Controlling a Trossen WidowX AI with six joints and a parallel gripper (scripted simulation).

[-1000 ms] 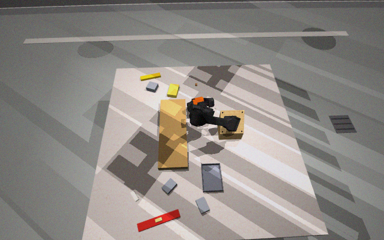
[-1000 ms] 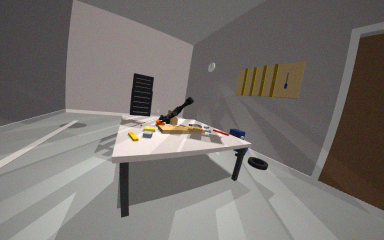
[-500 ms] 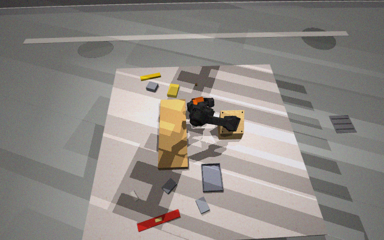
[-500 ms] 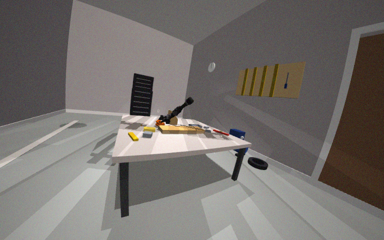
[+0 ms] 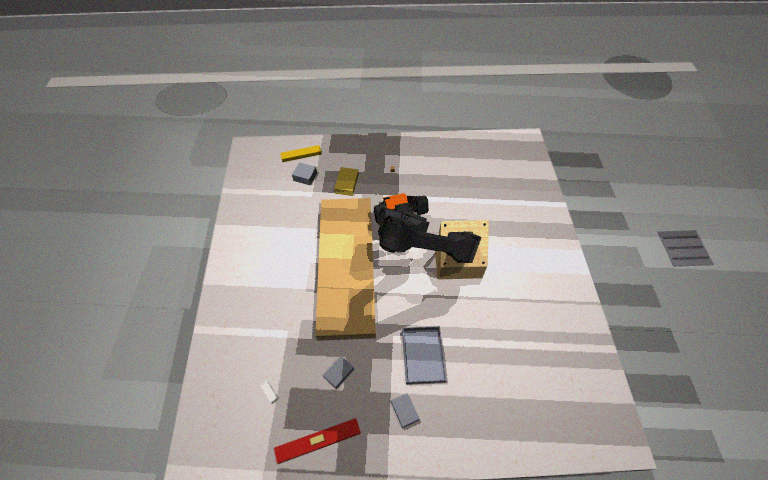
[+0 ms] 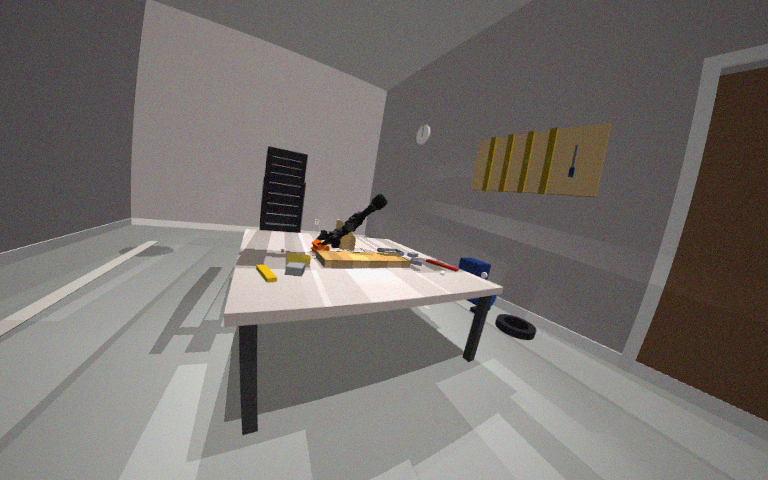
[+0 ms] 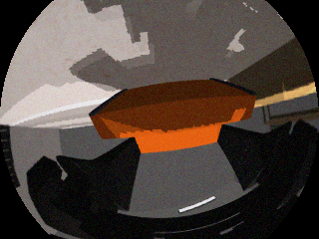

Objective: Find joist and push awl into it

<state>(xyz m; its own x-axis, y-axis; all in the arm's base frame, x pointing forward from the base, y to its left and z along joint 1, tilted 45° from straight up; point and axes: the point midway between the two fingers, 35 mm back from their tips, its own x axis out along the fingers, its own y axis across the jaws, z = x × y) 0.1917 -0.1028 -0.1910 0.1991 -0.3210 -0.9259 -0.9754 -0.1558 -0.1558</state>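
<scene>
The stud finder is 10 mm ahead of my gripper tip and 10 mm below it. Round my gripper tip: green square (30 mm ahead, 10 mm above); then grey block (340 mm ahead, 170 mm to the right, 40 mm below); then awl (20 mm behind, 150 mm to the left, 50 mm below).
</scene>
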